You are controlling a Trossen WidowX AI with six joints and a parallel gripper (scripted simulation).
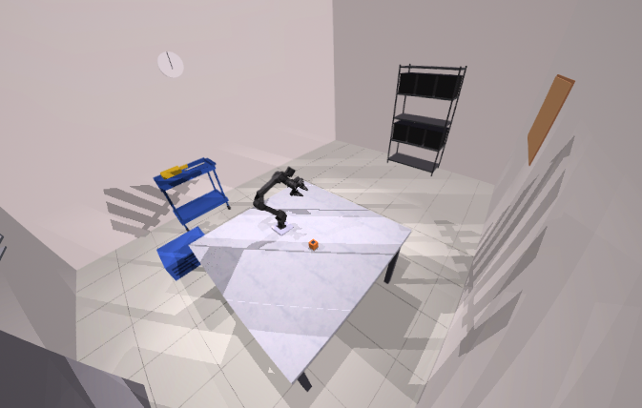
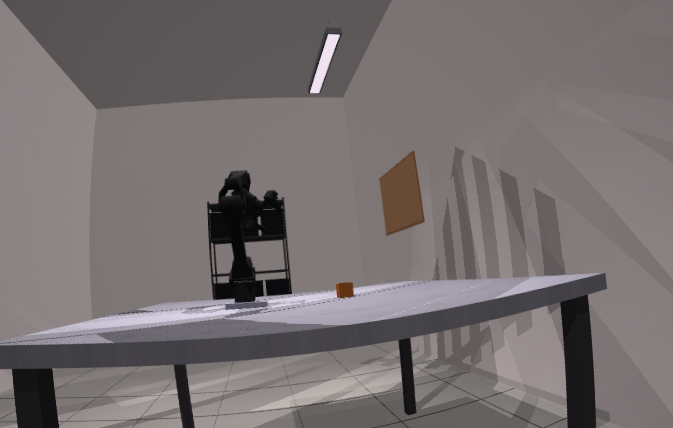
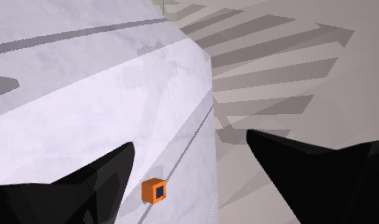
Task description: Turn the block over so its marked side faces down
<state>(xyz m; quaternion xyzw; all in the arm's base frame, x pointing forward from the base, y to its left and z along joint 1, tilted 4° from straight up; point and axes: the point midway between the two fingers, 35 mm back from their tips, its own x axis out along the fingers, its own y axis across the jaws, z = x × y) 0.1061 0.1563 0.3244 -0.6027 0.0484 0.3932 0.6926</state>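
Right now my gripper tip is 22 cm short of the orange block, 16 cm to the left of it and 27 cm above it.
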